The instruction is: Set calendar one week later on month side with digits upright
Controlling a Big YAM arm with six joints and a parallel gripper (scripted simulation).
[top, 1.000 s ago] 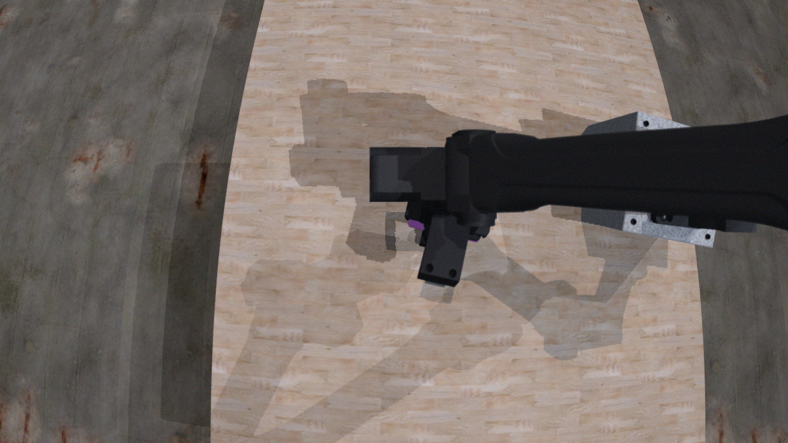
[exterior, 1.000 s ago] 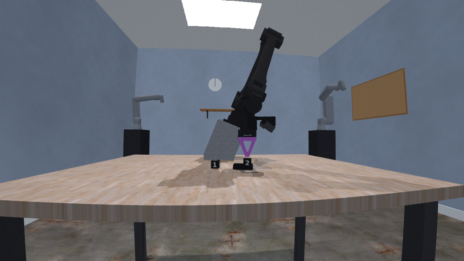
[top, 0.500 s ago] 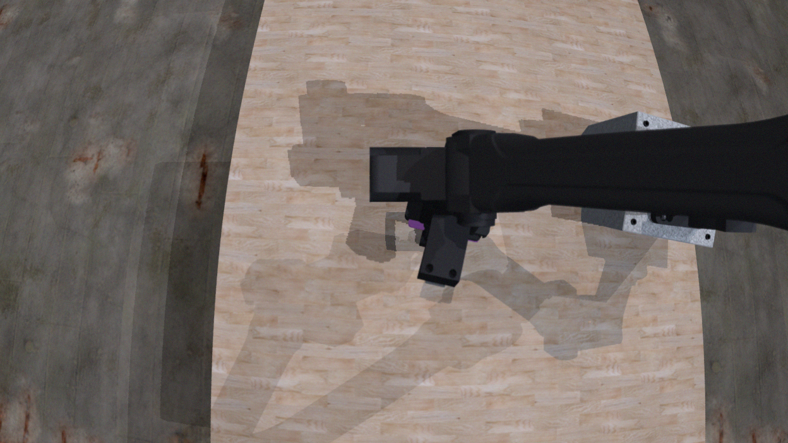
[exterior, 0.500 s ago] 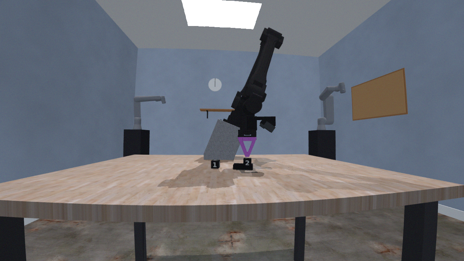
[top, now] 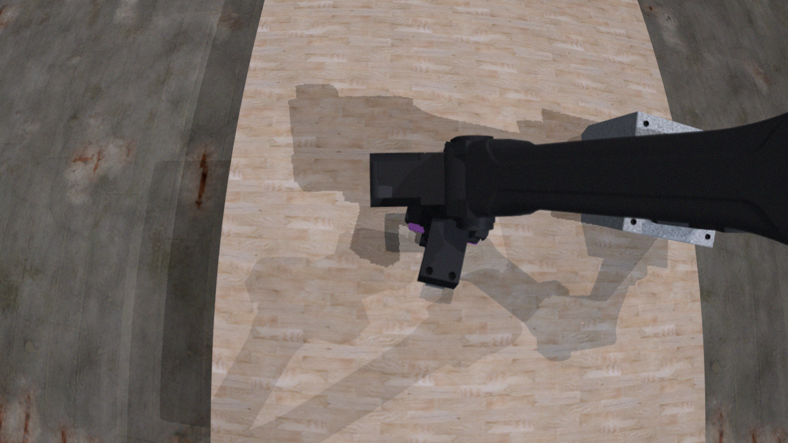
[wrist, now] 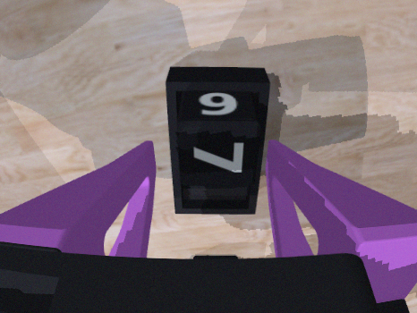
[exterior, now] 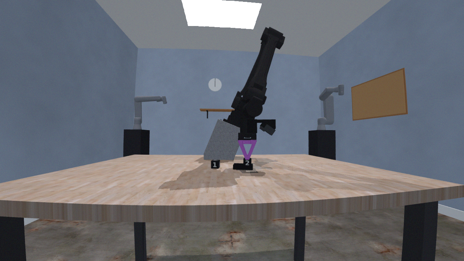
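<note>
My hand is 20 mm above the black cube. Round my hand: black tray 40 mm below, 20 mm to the right.
</note>
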